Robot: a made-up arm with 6 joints.
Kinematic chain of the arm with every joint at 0, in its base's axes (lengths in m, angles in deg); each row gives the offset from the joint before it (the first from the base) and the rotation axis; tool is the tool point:
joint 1: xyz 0 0 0.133 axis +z
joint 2: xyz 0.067 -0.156 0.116 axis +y
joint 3: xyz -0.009 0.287 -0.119 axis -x
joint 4: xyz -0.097 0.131 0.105 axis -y
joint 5: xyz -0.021 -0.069 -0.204 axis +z
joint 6: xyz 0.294 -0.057 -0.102 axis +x
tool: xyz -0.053 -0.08 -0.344
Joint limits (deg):
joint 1: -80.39..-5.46
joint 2: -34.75..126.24
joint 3: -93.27..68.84
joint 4: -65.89..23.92
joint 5: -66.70..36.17
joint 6: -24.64..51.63
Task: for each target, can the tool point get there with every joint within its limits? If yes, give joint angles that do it. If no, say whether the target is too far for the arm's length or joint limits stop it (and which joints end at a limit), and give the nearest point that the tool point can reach.
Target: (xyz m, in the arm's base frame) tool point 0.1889 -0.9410 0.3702
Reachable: no: joint limits stop it (at a limit: joint 1, joint 2, joint 4, joint 5, joint 6) | nearest point 0.1418 -0.6380 0.1720 | short by 0.365 m
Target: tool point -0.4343 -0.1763 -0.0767
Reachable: yes | joints -25.32 11.83 51.65 -32.51 -27.05 16.99
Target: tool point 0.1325 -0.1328 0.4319
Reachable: no: joint limits stop it (at a limit: joint 1, joint 2, joint 3, joint 4, joint 6) | nearest point 0.2447 -0.3422 0.3888 | short by 0.241 m
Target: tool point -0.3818 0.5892 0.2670
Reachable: yes | joints -47.00 56.55 -7.51 -44.85 -13.82 9.20
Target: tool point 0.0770 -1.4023 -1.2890
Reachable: no: too far | nearest point 0.1201 -0.4637 -0.3319 | short by 1.341 m
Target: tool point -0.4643 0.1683 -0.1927
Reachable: yes | joints -23.23 27.09 17.86 -34.57 -17.52 26.04
